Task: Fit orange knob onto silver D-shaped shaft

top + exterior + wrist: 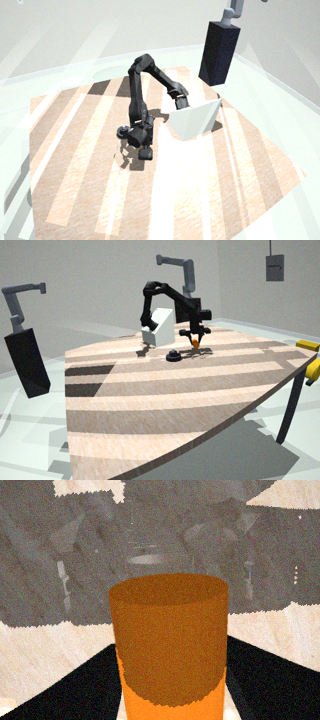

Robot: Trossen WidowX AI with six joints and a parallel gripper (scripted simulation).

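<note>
My gripper tip is now 1 cm to the left of the orange knob, 1 cm below it and 1 cm short of it. From my gripper tip the other things lie so: round pedestal: 19 cm to the right, 5 cm ahead, 1 cm above.
</note>
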